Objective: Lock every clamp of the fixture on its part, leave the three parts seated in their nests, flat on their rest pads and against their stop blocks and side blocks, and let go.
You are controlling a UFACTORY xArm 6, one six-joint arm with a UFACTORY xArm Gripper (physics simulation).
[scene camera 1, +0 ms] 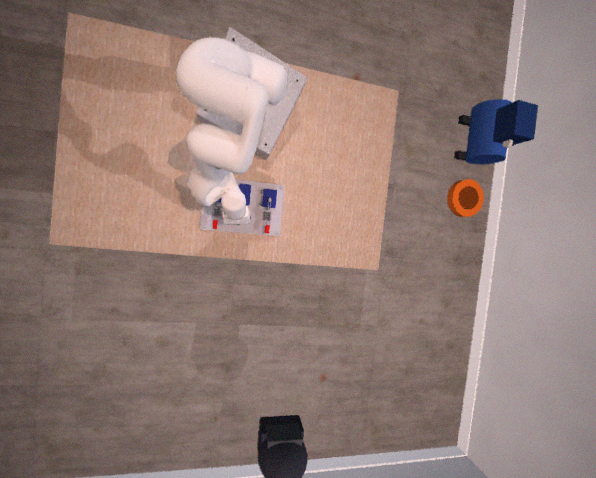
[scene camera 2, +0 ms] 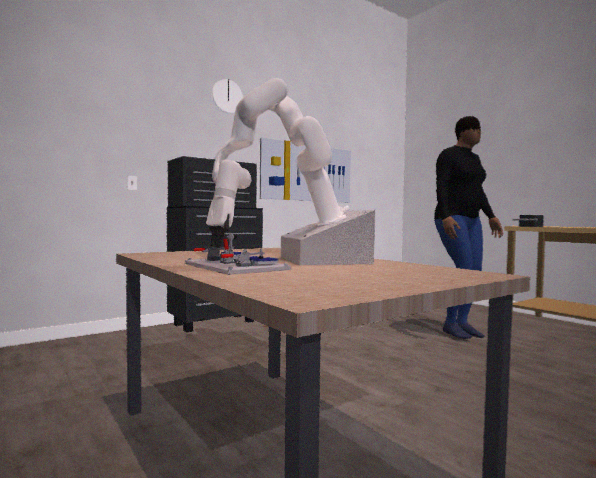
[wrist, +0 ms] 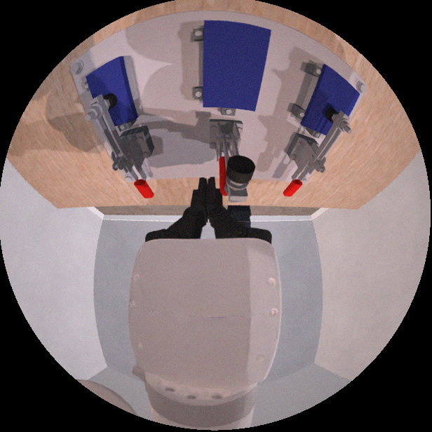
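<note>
The fixture plate carries three blue parts: left, middle and right. The left clamp and right clamp have their arms down, black tips over their parts, red handles pointing outward. The middle clamp is swung back off its part, its black tip raised beside its red handle. My gripper is shut and empty, low beside that handle, on its left in the wrist view; contact is unclear. The arm hides the gripper in scene camera 1.
The fixture lies on the wooden table in front of the robot's grey pedestal. A dark tool cabinet stands behind the table. A person stands beyond it, near a side bench.
</note>
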